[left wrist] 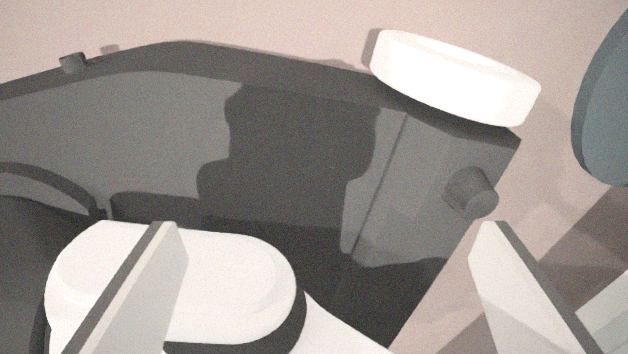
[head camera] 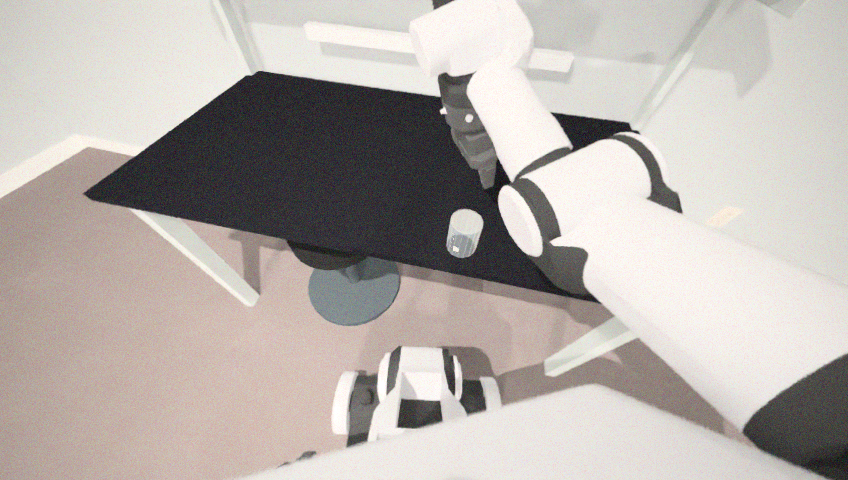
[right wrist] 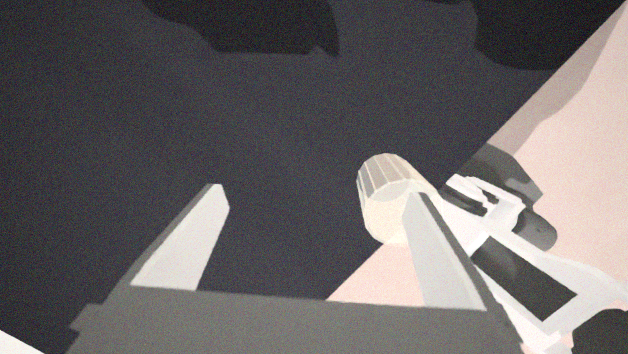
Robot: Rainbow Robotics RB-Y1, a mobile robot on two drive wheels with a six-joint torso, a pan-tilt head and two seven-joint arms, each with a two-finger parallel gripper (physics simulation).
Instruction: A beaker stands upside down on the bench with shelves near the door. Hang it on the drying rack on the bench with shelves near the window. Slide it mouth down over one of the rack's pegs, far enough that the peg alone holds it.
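Frame: origin at the robot's base, x right, y ahead, z up, level; centimetres.
Seen in the pictures: left gripper, fingertip midpoint: (left wrist: 328, 242); right gripper, fingertip midpoint: (head camera: 476, 168) (right wrist: 313, 200).
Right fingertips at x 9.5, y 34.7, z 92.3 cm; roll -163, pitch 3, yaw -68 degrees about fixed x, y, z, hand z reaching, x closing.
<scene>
A point is followed by its place in that frame.
A clear beaker (head camera: 464, 233) {y 22.8, x 7.4, z 85.2 cm} (right wrist: 382, 215) {y 27.7, x 7.2, z 85.2 cm} stands upside down on the black bench top (head camera: 285, 160) {y 54.4, x -42.9, z 76.2 cm} (right wrist: 150, 125) {y 58.3, x 1.7, z 76.2 cm}, near its front edge, right of the middle in the head view. My right gripper (head camera: 487, 185) (right wrist: 313, 200) {y 34.7, x 9.5, z 92.3 cm} is open and empty, pointing down above the bench, behind the beaker in the head view. In the right wrist view the beaker shows beyond the right finger, which hides part of it. My left gripper (left wrist: 328, 242) {y -20.0, x -25.4, z 39.2 cm} is open and empty, low beside my own base. The drying rack does not show in any view.
A stool with a round blue-grey foot (head camera: 355, 294) {y 46.2, x -32.8, z 3.0 cm} (left wrist: 607, 115) {y 38.9, x -25.7, z 3.0 cm} stands under the bench front. Bench legs (head camera: 196, 258) {y 38.9, x -81.5, z 43.3 cm} (head camera: 589, 344) {y 16.0, x 55.2, z 38.2 cm} stand at left and right. A pale rail (head camera: 363, 36) {y 98.8, x -24.3, z 94.4 cm} runs behind the bench. My mobile base (head camera: 419, 380) (left wrist: 290, 140) {y -18.7, x -17.5, z 16.9 cm} is in front of the bench.
</scene>
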